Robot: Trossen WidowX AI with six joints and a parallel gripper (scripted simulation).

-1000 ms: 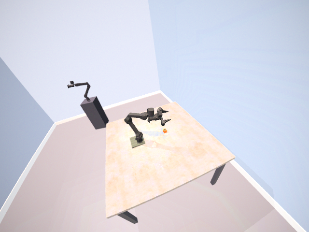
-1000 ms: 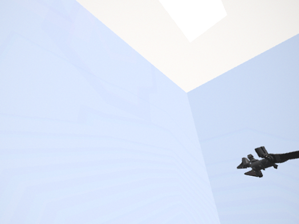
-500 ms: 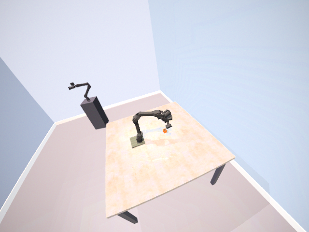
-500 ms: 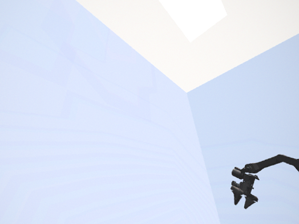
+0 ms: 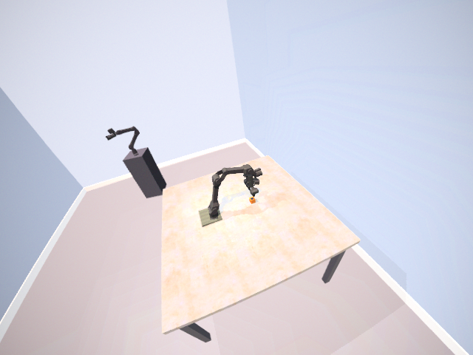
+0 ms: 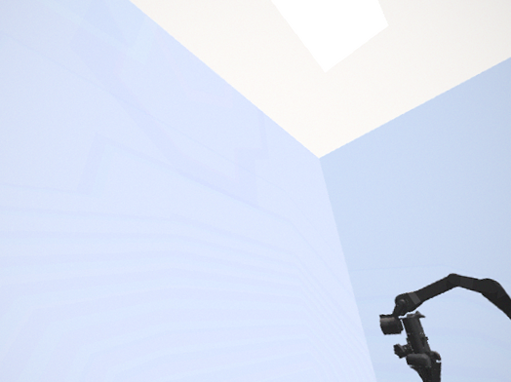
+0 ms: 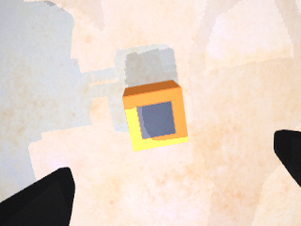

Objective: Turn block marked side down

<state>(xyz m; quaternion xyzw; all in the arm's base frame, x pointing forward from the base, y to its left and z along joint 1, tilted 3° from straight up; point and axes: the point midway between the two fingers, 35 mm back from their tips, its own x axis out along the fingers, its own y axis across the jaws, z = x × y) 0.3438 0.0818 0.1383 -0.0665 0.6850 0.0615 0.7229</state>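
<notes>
Right now the block is 7 cm below my gripper tip.
</notes>
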